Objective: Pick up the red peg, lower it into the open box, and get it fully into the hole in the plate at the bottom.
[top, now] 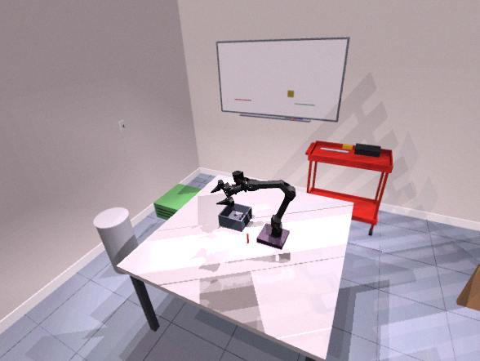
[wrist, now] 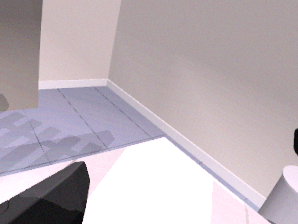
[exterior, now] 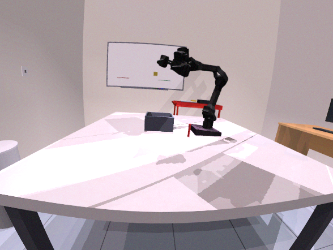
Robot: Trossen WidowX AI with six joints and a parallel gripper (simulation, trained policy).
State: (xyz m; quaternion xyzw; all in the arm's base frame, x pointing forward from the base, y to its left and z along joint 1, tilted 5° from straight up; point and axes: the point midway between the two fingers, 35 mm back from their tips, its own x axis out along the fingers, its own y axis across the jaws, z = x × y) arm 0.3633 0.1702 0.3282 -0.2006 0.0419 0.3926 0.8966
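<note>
Right now the red peg is 19 cm behind my gripper tip, 8 cm to the right of it and 34 cm below it. Also, from my gripper tip: grey plate 2 cm behind, 27 cm to the right, 34 cm below; then grey box 2 cm behind, 27 cm to the right, 36 cm below.
</note>
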